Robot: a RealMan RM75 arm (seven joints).
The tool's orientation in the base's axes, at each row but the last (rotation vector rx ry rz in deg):
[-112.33 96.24 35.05]
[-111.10 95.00 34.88]
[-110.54 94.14 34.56]
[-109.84 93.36 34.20]
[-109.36 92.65 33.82]
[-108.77 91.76 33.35]
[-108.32 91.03 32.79]
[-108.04 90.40 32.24]
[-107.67 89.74 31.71]
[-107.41 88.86 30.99]
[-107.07 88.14 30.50]
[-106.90 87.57 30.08]
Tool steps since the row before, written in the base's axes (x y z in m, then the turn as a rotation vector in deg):
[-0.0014 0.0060 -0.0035 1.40 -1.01 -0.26]
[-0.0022 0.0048 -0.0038 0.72 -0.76 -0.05]
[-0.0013 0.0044 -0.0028 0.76 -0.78 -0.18]
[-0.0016 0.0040 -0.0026 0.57 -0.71 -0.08]
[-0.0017 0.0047 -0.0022 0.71 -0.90 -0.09]
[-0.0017 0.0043 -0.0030 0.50 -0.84 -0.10]
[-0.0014 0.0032 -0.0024 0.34 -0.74 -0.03]
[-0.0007 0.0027 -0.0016 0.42 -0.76 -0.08]
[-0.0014 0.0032 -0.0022 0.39 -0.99 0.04]
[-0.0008 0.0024 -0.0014 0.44 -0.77 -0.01]
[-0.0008 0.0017 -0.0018 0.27 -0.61 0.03]
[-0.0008 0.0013 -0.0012 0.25 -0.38 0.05]
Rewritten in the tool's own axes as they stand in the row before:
[-0.0027 0.0009 0.0065 1.14 -1.24 -0.46]
[-0.0016 0.0019 0.0060 0.72 -0.61 -0.45]
[-0.0017 0.0011 0.0050 0.82 -0.64 -0.37]
[-0.0015 0.0014 0.0046 0.67 -0.47 -0.40]
[-0.0023 0.0014 0.0047 0.84 -0.59 -0.52]
[-0.0015 0.0017 0.0050 0.77 -0.38 -0.48]
[-0.0010 0.0014 0.0039 0.62 -0.25 -0.47]
[-0.0010 0.0007 0.0030 0.68 -0.32 -0.44]
[-0.0011 0.0015 0.0037 0.76 -0.29 -0.69]
[-0.0009 0.0008 0.0026 0.65 -0.35 -0.49]
[-0.0002 0.0010 0.0024 0.47 -0.21 -0.42]
[-0.0003 0.0009 0.0017 0.29 -0.22 -0.28]

